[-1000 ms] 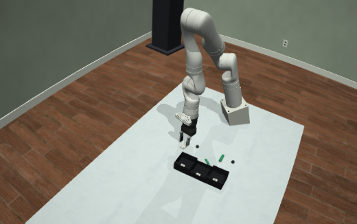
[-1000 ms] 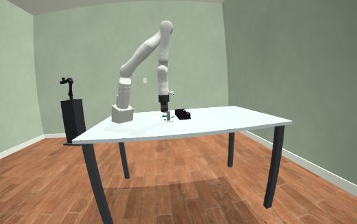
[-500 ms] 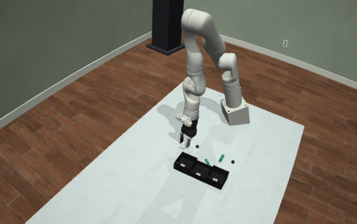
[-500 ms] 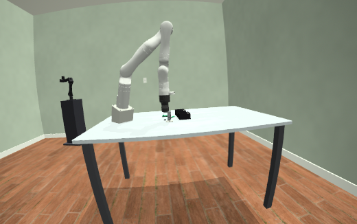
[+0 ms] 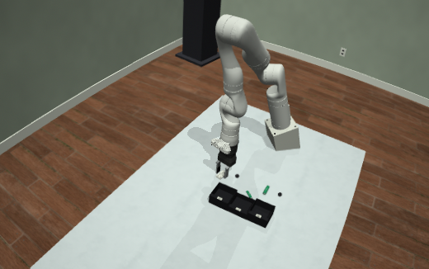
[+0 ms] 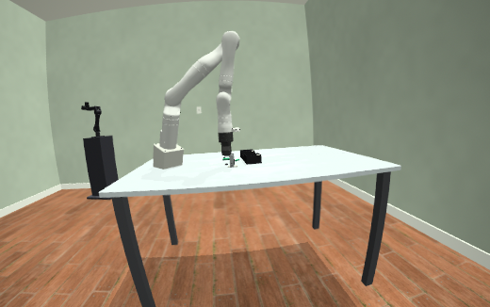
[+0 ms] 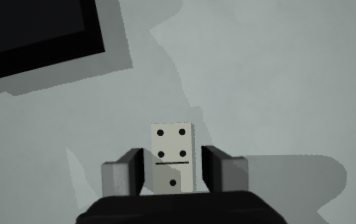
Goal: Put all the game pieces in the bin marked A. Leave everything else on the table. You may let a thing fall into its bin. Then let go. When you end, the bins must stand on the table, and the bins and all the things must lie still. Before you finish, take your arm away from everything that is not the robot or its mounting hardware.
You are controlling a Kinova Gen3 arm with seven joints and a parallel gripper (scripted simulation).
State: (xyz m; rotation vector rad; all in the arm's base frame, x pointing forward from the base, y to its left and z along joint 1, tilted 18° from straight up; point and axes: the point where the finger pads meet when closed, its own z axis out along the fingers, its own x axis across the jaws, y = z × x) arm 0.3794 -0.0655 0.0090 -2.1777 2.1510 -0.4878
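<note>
Right now the white domino is 10 mm below my hand. The rest, counted from my hand: black three-compartment bin 90 mm ahead, 170 mm to the left; then green item 20 mm ahead, 160 mm to the left, 10 mm below.
</note>
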